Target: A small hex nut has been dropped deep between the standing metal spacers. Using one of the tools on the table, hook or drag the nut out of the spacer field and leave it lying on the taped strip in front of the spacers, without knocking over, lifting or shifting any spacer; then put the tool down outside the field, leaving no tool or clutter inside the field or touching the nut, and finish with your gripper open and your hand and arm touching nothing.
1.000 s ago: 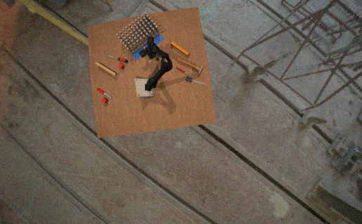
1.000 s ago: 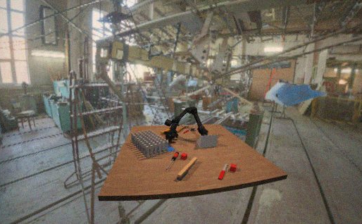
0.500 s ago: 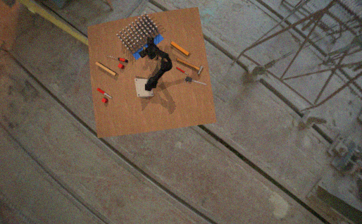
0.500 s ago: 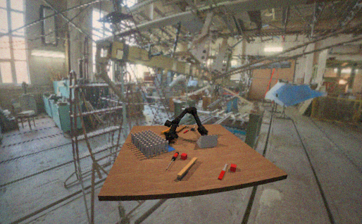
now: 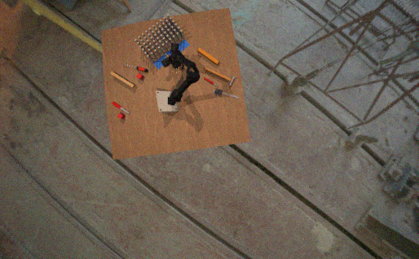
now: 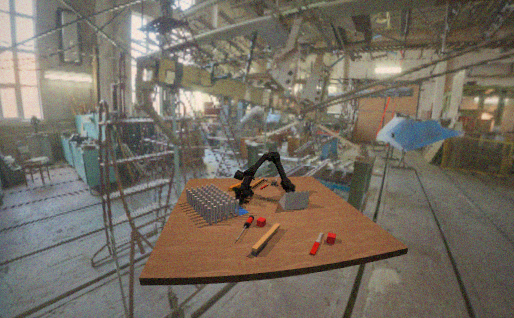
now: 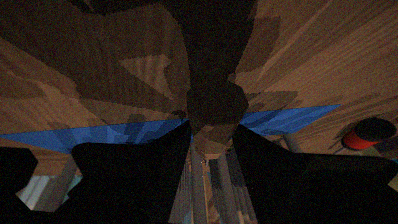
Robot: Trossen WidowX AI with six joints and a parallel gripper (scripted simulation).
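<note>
Now: gripper tip 60 mm short of the blue taped strip, 10 mm to the left of it and 10 mm above it. The rest, counted from my gripper tip: thin hook tool 80 mm ahead, 60 mm to the left; orange bar 350 mm to the right, 10 mm ahead.
</note>
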